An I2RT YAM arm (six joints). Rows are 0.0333 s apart.
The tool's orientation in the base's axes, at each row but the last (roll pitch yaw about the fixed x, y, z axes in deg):
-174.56, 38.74, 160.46
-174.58, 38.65, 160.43
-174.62, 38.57, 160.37
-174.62, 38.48, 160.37
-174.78, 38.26, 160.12
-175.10, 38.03, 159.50
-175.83, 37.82, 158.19
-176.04, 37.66, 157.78
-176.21, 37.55, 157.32
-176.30, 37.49, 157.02
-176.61, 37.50, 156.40
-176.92, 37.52, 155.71
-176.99, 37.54, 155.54
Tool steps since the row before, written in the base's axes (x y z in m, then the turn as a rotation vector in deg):
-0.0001, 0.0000, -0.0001, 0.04, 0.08, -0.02
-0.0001, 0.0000, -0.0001, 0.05, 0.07, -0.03
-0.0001, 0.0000, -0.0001, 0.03, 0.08, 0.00
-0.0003, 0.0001, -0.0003, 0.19, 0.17, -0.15
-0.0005, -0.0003, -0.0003, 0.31, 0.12, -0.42
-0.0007, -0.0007, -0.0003, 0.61, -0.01, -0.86
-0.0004, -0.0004, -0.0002, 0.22, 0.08, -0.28
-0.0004, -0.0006, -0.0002, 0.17, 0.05, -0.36
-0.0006, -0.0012, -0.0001, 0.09, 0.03, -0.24
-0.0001, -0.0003, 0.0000, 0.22, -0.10, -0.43
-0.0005, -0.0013, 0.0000, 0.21, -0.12, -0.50
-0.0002, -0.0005, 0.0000, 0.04, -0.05, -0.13
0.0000, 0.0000, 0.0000, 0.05, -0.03, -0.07
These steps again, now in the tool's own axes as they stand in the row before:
0.0001, 0.0000, 0.0000, 0.00, 0.09, 0.01
0.0001, 0.0000, 0.0000, 0.00, 0.09, 0.03
0.0001, 0.0000, 0.0000, 0.00, 0.09, -0.01
0.0004, 0.0000, 0.0000, 0.00, 0.24, 0.17
0.0005, -0.0004, 0.0000, 0.06, 0.26, 0.46
0.0005, -0.0009, 0.0001, 0.08, 0.29, 1.01
0.0003, -0.0005, 0.0001, 0.03, 0.18, 0.32
0.0002, -0.0007, 0.0001, 0.11, 0.14, 0.36
0.0001, -0.0013, 0.0001, 0.09, 0.08, 0.23
0.0000, -0.0003, 0.0000, 0.07, 0.03, 0.49
0.0000, -0.0014, 0.0001, 0.11, 0.01, 0.54
0.0000, -0.0005, 0.0000, 0.03, -0.02, 0.14
0.0000, 0.0000, 0.0000, 0.00, 0.00, 0.09

